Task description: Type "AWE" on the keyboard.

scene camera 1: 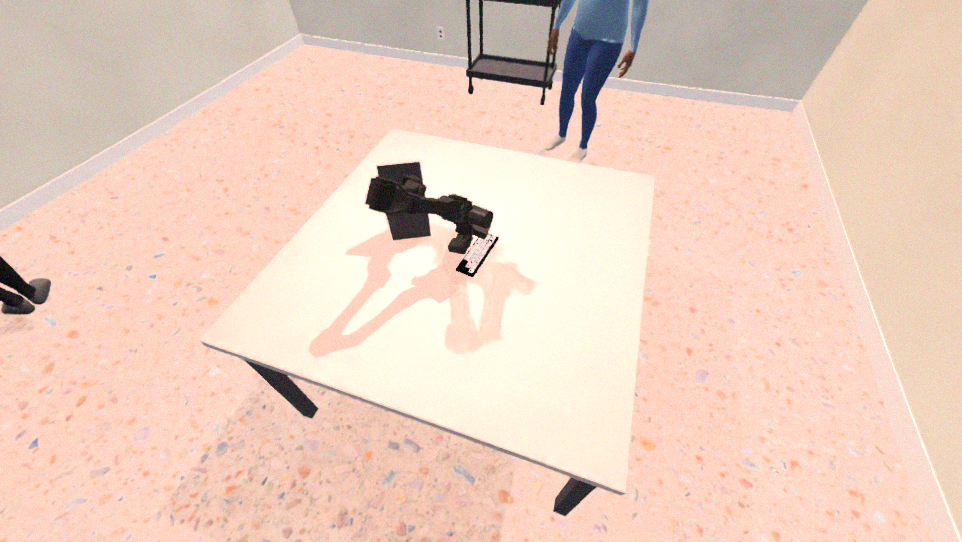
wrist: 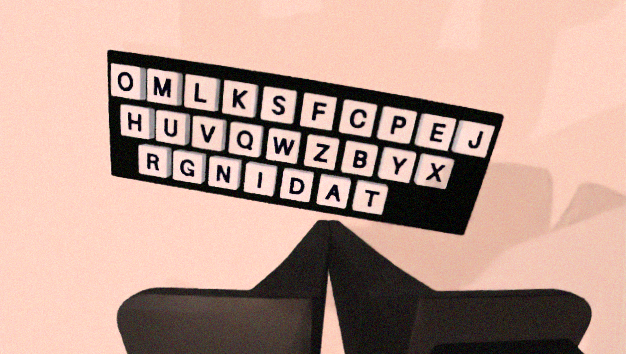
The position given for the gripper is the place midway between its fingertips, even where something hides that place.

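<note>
The gripper (scene camera 1: 468, 246) is visible, also in the wrist view (wrist: 327, 229). An E key (wrist: 434, 131) and a W key (wrist: 283, 145) are visible too.
</note>
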